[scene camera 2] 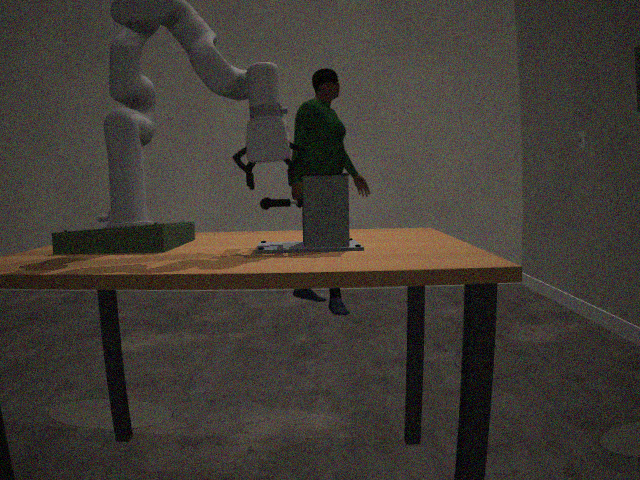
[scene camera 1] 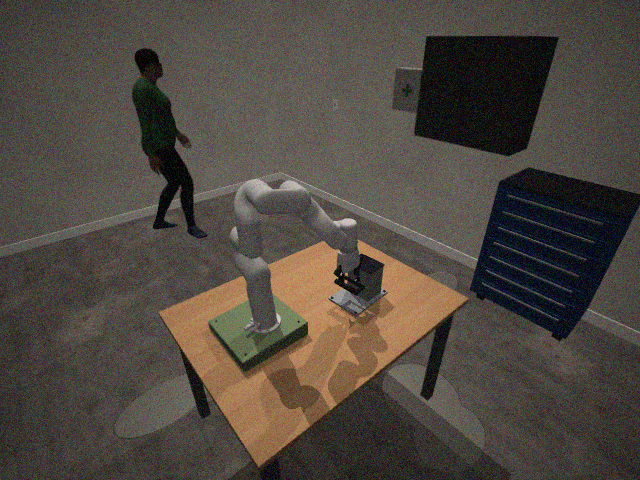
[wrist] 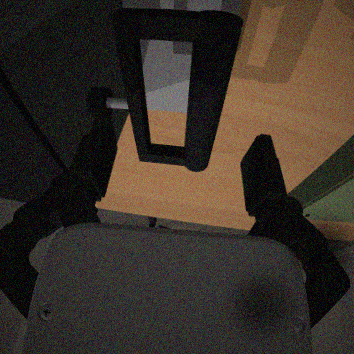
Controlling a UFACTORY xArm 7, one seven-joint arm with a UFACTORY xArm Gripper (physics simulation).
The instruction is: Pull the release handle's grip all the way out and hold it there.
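Observation:
The release handle (scene camera 1: 349, 284) (scene camera 2: 276, 203) (wrist: 214, 85) is a black rectangular loop with a thick round grip bar on its outer side. It stands out from the side of a grey box (scene camera 1: 373, 280) (scene camera 2: 325, 211) on a short metal rod (wrist: 117, 103). The box is fixed on a light metal base plate (scene camera 1: 340, 298) (scene camera 2: 279, 247). My gripper (scene camera 1: 346, 277) (scene camera 2: 271, 186) (wrist: 182, 138) is open and empty, pointing down. In the scene camera 2 view its fingertips are a little above the handle, one toward the box and one toward the arm's base.
The arm stands on a green block (scene camera 1: 232, 330) (scene camera 2: 108, 240) on the wooden table (scene camera 1: 206, 310) (scene camera 2: 403, 258). A person (scene camera 1: 155, 118) (scene camera 2: 320, 134) in a green top stands beyond the table. A blue drawer cabinet (scene camera 1: 547, 258) and a dark wall box (scene camera 1: 480, 93) are at the right.

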